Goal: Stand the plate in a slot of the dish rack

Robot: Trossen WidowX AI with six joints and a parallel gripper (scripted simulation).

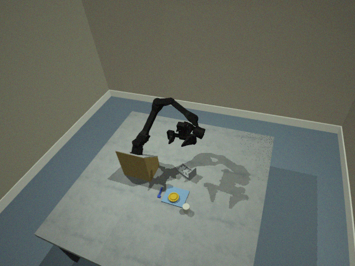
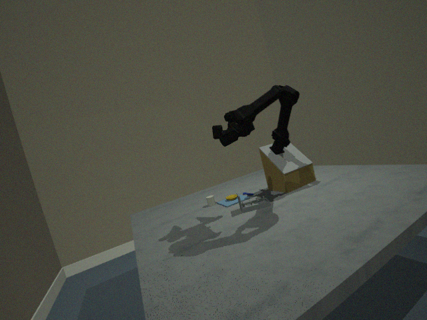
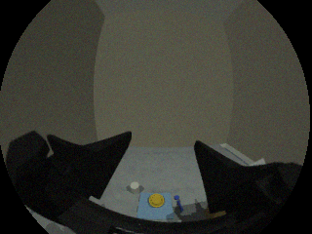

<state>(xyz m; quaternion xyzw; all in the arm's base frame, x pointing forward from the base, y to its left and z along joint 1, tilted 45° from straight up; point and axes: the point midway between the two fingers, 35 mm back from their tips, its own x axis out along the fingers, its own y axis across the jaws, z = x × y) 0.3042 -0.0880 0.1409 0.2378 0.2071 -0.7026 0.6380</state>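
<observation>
Right now my gripper tip is 37 cm above the yellow plate and 12 cm to the left of it. From my gripper tip the other things lie so: light blue mat: 39 cm below, 10 cm to the right; then grey dish rack: 37 cm below, 11 cm to the left; then blue utensil: 39 cm below, 11 cm to the right, 10 cm behind.
</observation>
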